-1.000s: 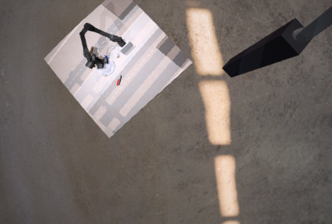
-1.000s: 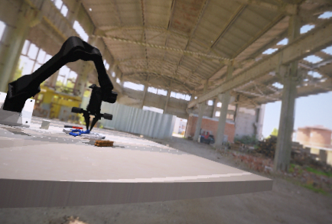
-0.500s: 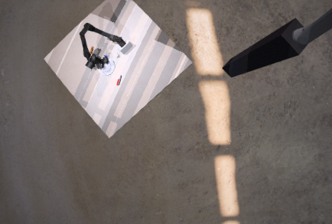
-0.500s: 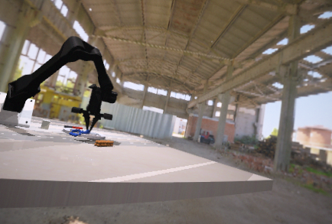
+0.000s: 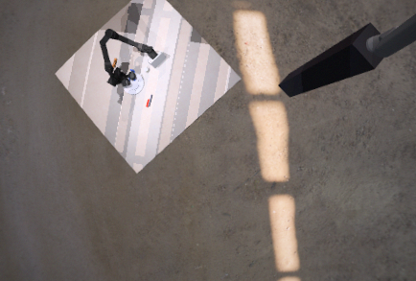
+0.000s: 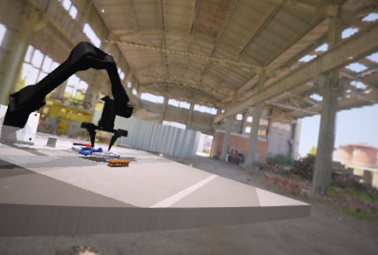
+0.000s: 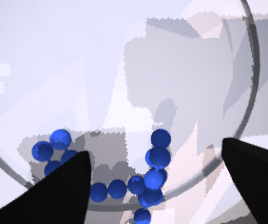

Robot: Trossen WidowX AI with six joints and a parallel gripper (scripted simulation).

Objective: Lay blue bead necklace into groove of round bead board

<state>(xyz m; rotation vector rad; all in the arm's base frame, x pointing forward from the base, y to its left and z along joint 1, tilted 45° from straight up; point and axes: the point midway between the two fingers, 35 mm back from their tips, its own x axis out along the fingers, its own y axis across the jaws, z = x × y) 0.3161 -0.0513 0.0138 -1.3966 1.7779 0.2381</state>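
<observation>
The round white bead board is 4 cm to the left of my gripper tip and 1 cm below it. The rest, counted from my gripper tip: small white block 18 cm behind, 5 cm to the left; red pen-like object 1 cm ahead, 27 cm to the left, 2 cm below.
</observation>
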